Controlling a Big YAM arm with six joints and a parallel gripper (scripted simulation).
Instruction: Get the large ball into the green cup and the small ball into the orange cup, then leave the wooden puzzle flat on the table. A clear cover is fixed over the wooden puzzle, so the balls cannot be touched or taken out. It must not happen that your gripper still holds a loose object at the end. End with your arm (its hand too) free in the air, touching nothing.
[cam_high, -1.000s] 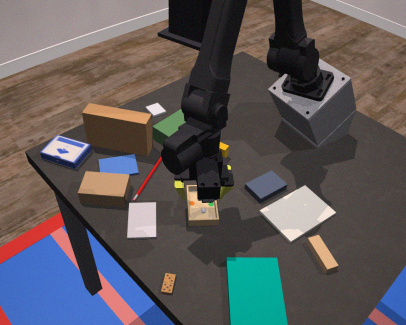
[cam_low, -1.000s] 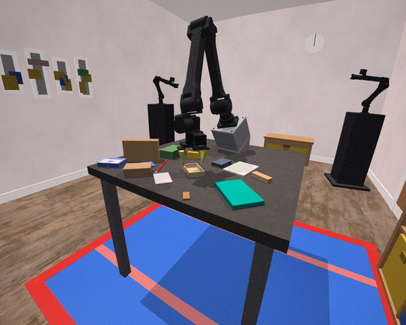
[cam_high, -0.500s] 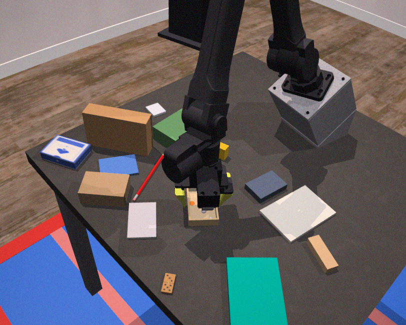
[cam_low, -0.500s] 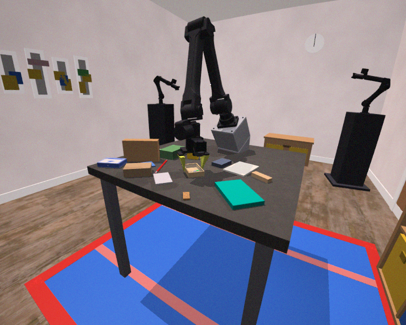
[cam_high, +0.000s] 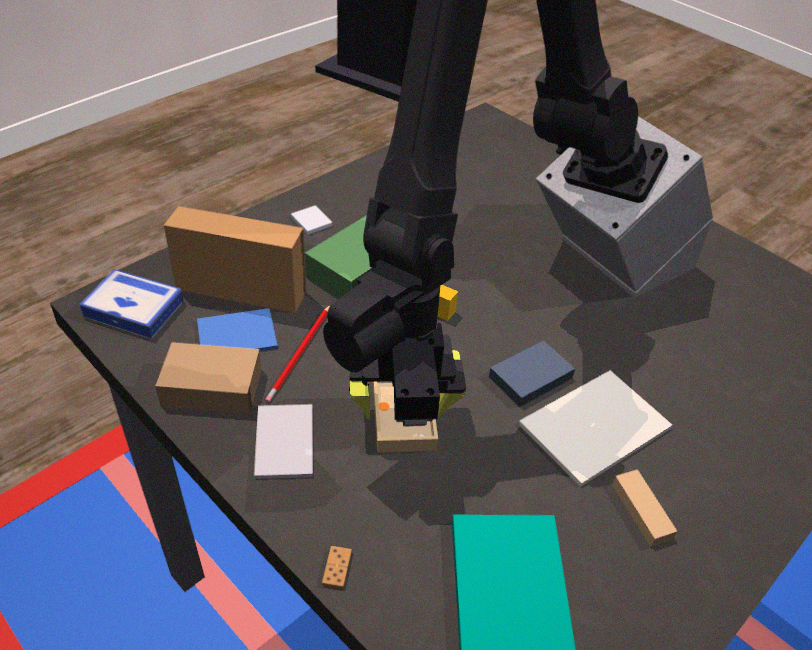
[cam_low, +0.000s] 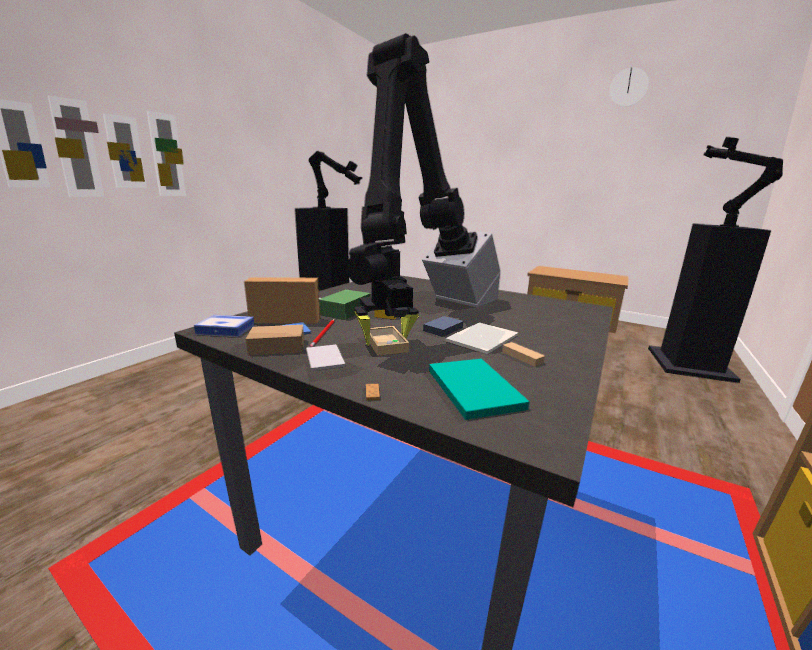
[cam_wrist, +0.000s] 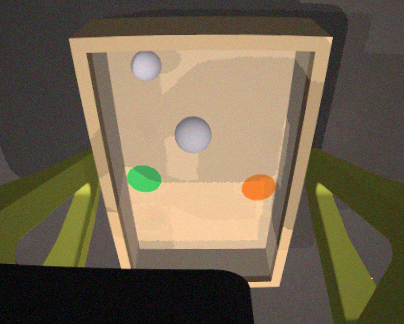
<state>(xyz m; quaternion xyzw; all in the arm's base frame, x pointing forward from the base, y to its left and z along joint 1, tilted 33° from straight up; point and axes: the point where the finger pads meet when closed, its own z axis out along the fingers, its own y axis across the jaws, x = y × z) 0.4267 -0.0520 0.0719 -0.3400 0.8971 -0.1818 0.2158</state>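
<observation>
The wooden puzzle is 1 cm below my hand. Round my hand: white tile: 12 cm behind, 20 cm to the left, 1 cm below; yellow block: 18 cm behind, 8 cm to the right, 1 cm above; red pencil: 1 cm behind, 17 cm to the right, 1 cm below.
</observation>
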